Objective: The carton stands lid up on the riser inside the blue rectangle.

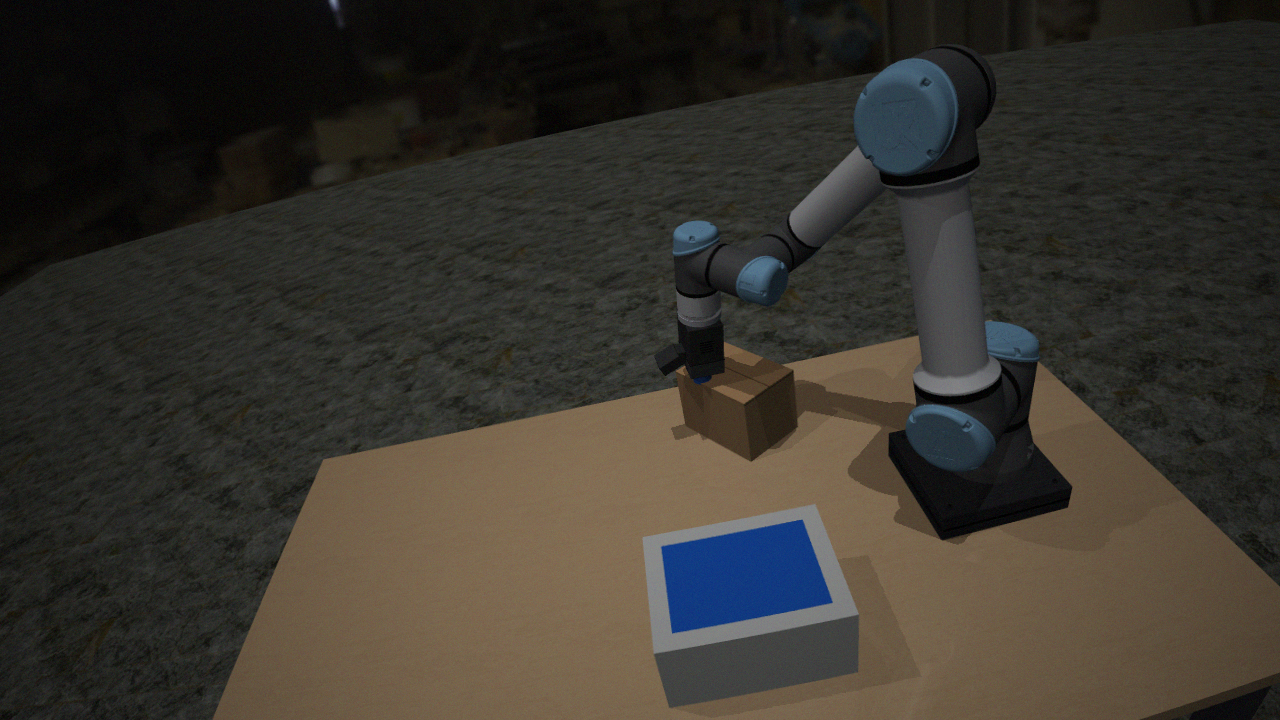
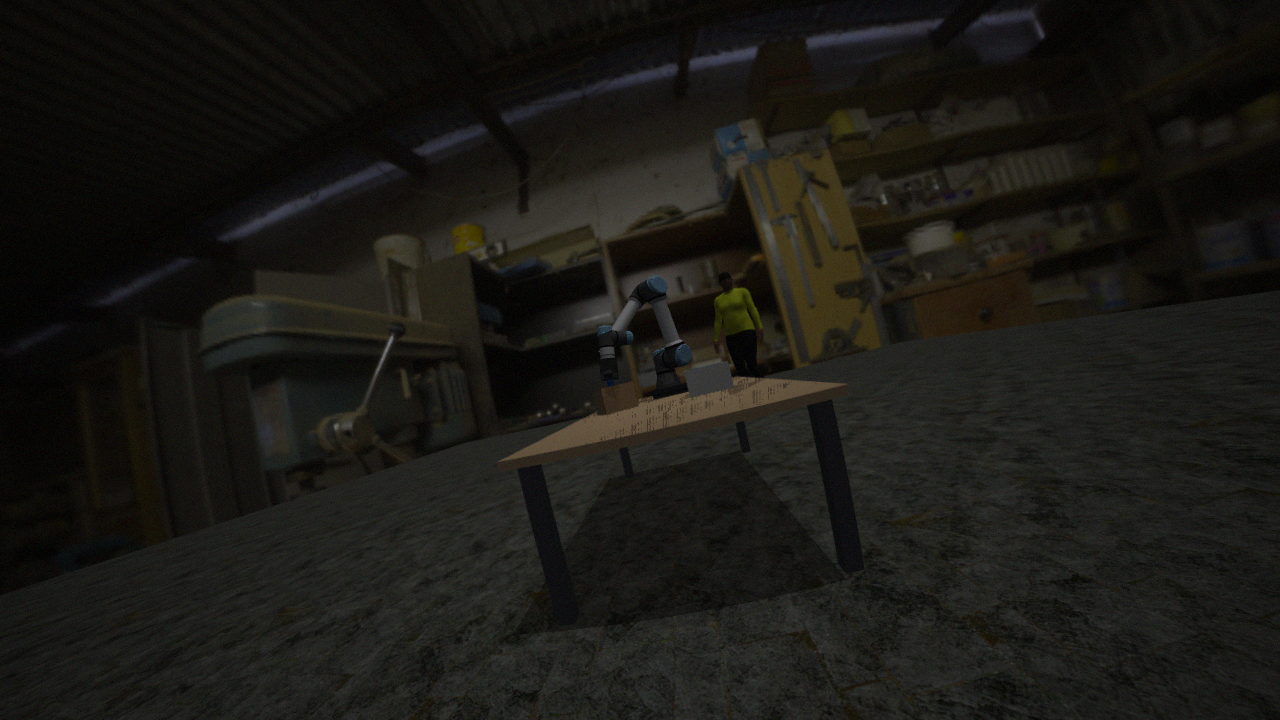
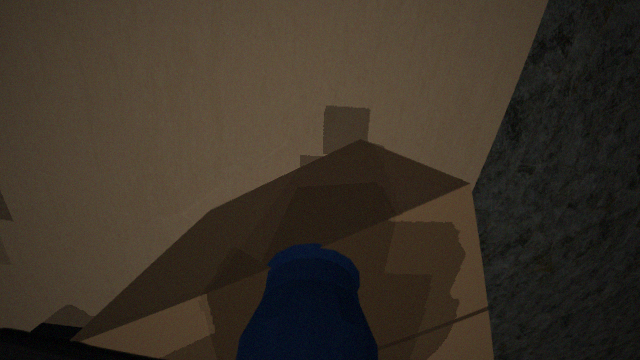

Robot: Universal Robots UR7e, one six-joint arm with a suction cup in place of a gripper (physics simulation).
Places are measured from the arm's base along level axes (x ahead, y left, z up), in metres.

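Pixels of known places: hand, tool point: (image 1: 702,383) (image 2: 611,388) (image 3: 317,255); arm's base, link origin: (image 2: 669,386).
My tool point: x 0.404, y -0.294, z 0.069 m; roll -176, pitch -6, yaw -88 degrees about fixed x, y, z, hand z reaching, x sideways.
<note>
For each thing: its top centre in the pictures, then the offset to it from my tool point. Level surfaces: height alone.
- brown cardboard carton, top centre: (image 1: 733,370) (image 2: 612,385) dx -0.060, dy +0.002, dz +0.014 m
- wooden table, surface height: dz -0.116 m
- grey riser, top centre: (image 1: 741,573) (image 2: 704,366) dx +0.053, dy +0.466, dz +0.004 m
- blue rectangle, top centre: (image 1: 741,573) dx +0.053, dy +0.466, dz +0.004 m
The brown cardboard carton (image 1: 747,412) (image 2: 617,397) (image 3: 322,201) stands lid up on the wooden table (image 1: 447,537) (image 3: 178,89), near its far edge. My suction cup (image 1: 700,379) (image 3: 313,257) is blue and points straight down. It presses on the carton's lid near the left corner, beside the lid seam. The carton rests on the table. The grey riser (image 1: 756,657) (image 2: 709,377) with the blue rectangle (image 1: 743,573) on top stands at the table's front, well apart from the carton, with nothing on it.
The arm's black base (image 1: 980,487) is bolted at the table's right side, close to the carton. The table's far edge lies just behind the carton, with dark floor (image 3: 573,178) beyond. A person in yellow (image 2: 736,313) stands by shelves far behind.
</note>
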